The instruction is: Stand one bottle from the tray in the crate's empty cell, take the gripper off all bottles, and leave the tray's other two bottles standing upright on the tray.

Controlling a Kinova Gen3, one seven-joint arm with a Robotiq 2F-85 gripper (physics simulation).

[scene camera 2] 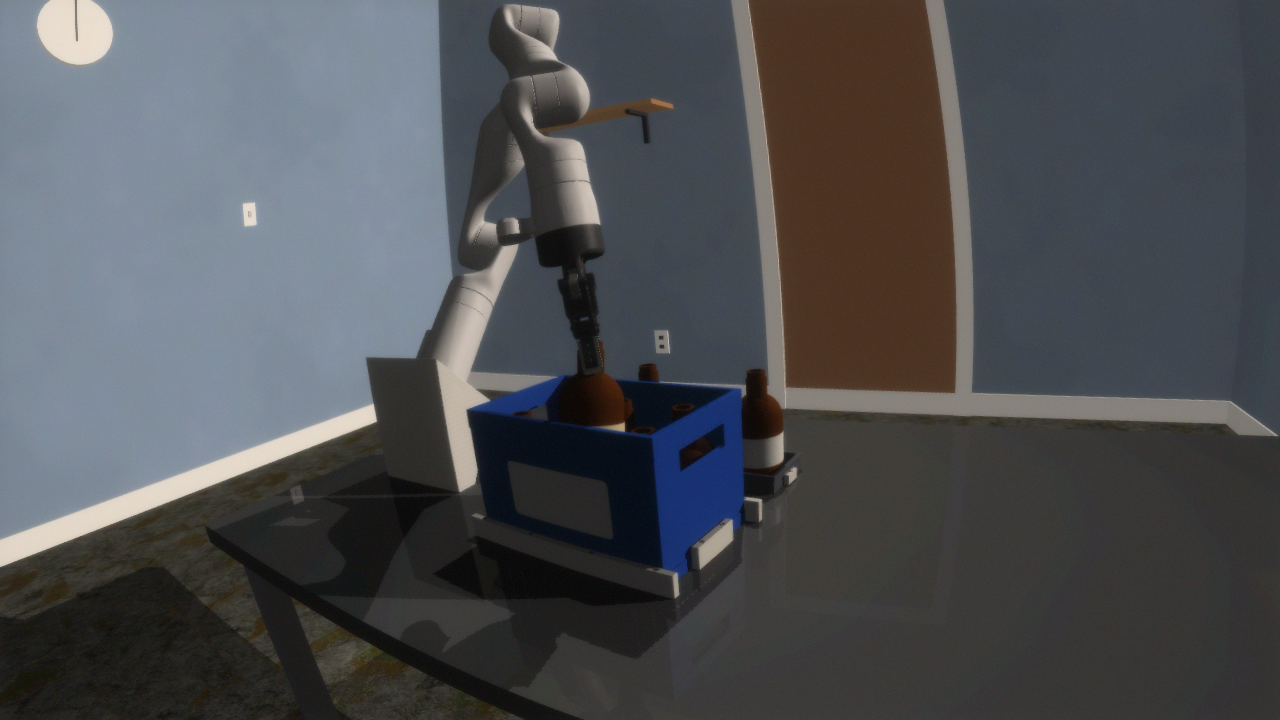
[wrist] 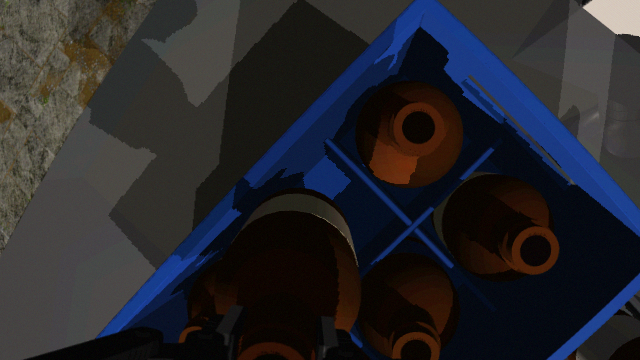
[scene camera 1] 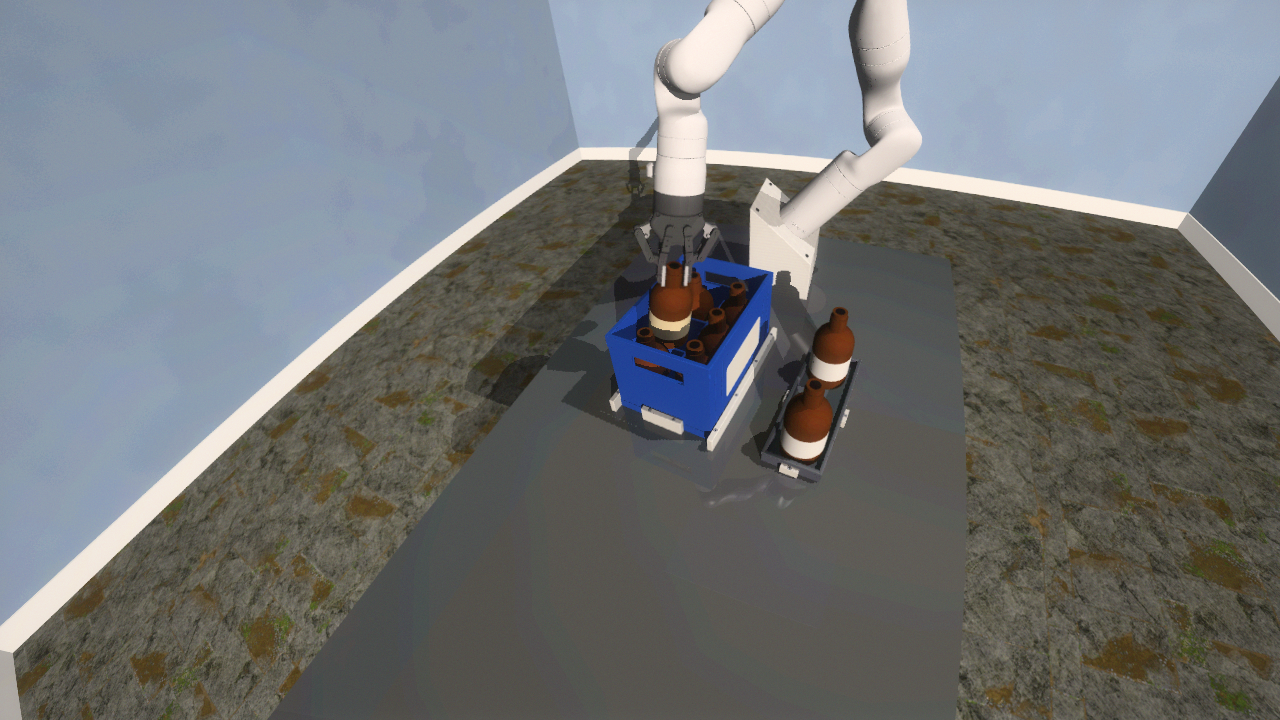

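Seen in the pictures: gripper, fingertip midpoint: (scene camera 2: pixel 594 372) (wrist: pixel 280 333) (scene camera 1: pixel 673 284); arm's base, link origin: (scene camera 2: pixel 436 387) (scene camera 1: pixel 794 222).
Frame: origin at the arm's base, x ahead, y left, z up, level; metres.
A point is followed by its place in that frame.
My gripper (scene camera 1: pixel 674 275) {y -0.175, x 0.395, z 0.073 m} (scene camera 2: pixel 590 362) {y -0.175, x 0.395, z 0.073 m} (wrist: pixel 280 333) {y -0.175, x 0.395, z 0.073 m} is shut on the neck of a brown bottle (scene camera 1: pixel 671 301) {y -0.172, x 0.421, z 0.058 m} (scene camera 2: pixel 590 400) {y -0.213, x 0.407, z 0.052 m} (wrist: pixel 295 260) {y -0.186, x 0.366, z 0.067 m}. That bottle is about upright, with its lower part below the rim of the blue crate (scene camera 1: pixel 662 394) {y -0.171, x 0.515, z -0.065 m} (scene camera 2: pixel 698 501) {y -0.190, x 0.511, z -0.067 m} (wrist: pixel 520 105) {y -0.134, x 0.251, z 0.027 m}. It is over the middle cell of one row, whose floor partly shows in the wrist view; its base is higher than the bottles standing around it. Two bottles (scene camera 1: pixel 833 344) {y 0.097, x 0.373, z -0.031 m} (scene camera 1: pixel 807 419) {y 0.064, x 0.547, z -0.028 m} stand upright on the dark tray (scene camera 1: pixel 836 429) {y 0.121, x 0.486, z -0.117 m} (scene camera 2: pixel 762 484) {y 0.009, x 0.538, z -0.131 m}; the nearer one (scene camera 2: pixel 762 425) {y 0.033, x 0.534, z -0.052 m} also shows in scene camera 2.
Several bottles stand in the crate's other cells, among them a corner bottle (wrist: pixel 410 155) {y -0.166, x 0.301, z 0.010 m}, one across the divider (wrist: pixel 495 220) {y -0.099, x 0.305, z -0.016 m} and one beside the held bottle (wrist: pixel 405 295) {y -0.118, x 0.375, z -0.018 m}. White brackets (scene camera 1: pixel 662 420) {y -0.173, x 0.527, z -0.122 m} (scene camera 2: pixel 572 555) {y -0.250, x 0.379, z -0.122 m} hug the crate's foot. The arm's white base stands behind the crate.
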